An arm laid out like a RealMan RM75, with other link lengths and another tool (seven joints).
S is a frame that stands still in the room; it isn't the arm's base.
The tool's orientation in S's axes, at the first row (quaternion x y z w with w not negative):
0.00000, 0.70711, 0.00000, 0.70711
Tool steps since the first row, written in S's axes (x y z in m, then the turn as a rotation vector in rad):
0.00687, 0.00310, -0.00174, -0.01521, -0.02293, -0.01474
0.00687, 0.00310, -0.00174, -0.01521, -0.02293, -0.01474
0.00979, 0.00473, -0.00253, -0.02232, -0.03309, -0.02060
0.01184, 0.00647, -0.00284, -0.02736, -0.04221, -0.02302
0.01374, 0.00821, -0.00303, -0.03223, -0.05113, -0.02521
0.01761, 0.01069, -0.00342, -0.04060, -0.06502, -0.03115
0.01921, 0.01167, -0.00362, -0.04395, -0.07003, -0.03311
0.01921, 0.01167, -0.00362, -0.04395, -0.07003, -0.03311
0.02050, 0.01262, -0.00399, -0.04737, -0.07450, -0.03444
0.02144, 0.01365, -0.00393, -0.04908, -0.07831, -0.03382
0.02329, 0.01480, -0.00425, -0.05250, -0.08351, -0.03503
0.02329, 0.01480, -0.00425, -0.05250, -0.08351, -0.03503
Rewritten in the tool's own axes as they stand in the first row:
0.00174, 0.00310, 0.00687, 0.01474, -0.02293, -0.01521
0.00174, 0.00310, 0.00687, 0.01474, -0.02293, -0.01521
0.00253, 0.00473, 0.00979, 0.02060, -0.03309, -0.02232
0.00284, 0.00647, 0.01184, 0.02302, -0.04221, -0.02736
0.00303, 0.00821, 0.01374, 0.02521, -0.05113, -0.03223
0.00342, 0.01069, 0.01761, 0.03115, -0.06502, -0.04060
0.00362, 0.01167, 0.01921, 0.03311, -0.07003, -0.04395
0.00362, 0.01167, 0.01921, 0.03311, -0.07003, -0.04395
0.00399, 0.01262, 0.02050, 0.03444, -0.07450, -0.04737
0.00393, 0.01365, 0.02144, 0.03382, -0.07831, -0.04908
0.00425, 0.01480, 0.02329, 0.03503, -0.08351, -0.05250
0.00425, 0.01480, 0.02329, 0.03503, -0.08351, -0.05250

